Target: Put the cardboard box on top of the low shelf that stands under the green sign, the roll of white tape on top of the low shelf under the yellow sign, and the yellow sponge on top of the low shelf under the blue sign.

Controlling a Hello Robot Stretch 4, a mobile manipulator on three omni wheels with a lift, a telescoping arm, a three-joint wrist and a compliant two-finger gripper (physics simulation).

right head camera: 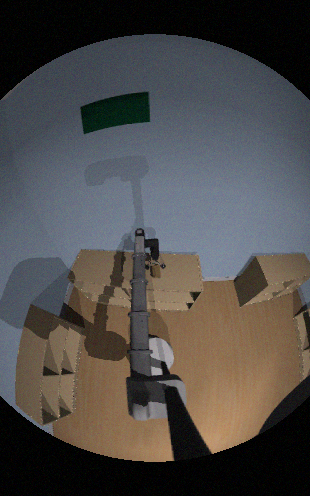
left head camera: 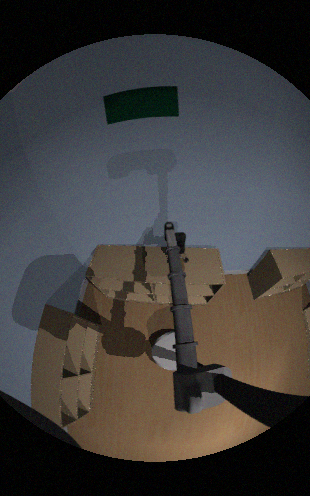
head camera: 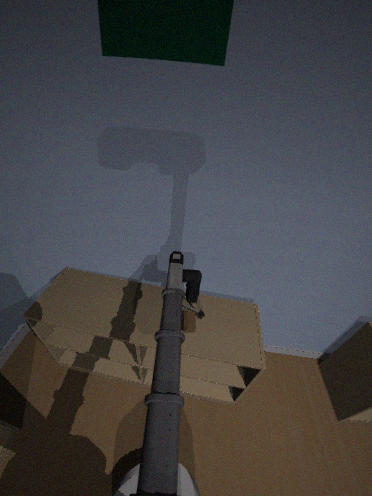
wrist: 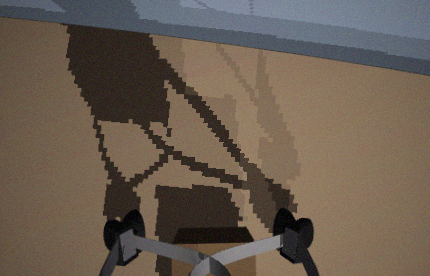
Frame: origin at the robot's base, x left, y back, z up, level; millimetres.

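Where they show: gripper, between the fingertips: [right head camera: 155,267] [head camera: 188,316] [wrist: 209,226]; robot's base, origin of its link: [right head camera: 152,355] [left head camera: 172,349].
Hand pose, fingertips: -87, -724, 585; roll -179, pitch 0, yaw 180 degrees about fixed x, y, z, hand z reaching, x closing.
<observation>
Each offset is from my fingertips to the top centre of the thing, as dx, dy, dz. "spot": to the spot under its first point. Level surfaces: height alone.
The brown cardboard box {-3, +46, +47} [head camera: 189,322] [right head camera: 156,273] [wrist: 237,257] is on top of the low shelf {dz -3} [head camera: 230,320] [left head camera: 115,260] [right head camera: 182,270] [wrist: 360,160] under the green sign {+191, -237, +1239} [head camera: 165,30] [left head camera: 142,105] [right head camera: 116,112]. My gripper [right head camera: 155,266] [wrist: 209,226] is open around the box, with a gap on each side between the box and the fingertips in the wrist view. The arm hides part of the gripper in the head camera view. The roll of white tape, the yellow sponge and the yellow and blue signs do not show in these views.
My telescoping arm [head camera: 167,370] [left head camera: 182,325] [right head camera: 140,330] reaches over the shelf's front edge. The wall stands close behind the shelf. Another low shelf {spot: -1068, +177, -235} [left head camera: 265,275] [right head camera: 250,280] stands to the right, and one {spot: +1108, +931, -3} [left head camera: 47,360] [right head camera: 31,365] stands at the left.
</observation>
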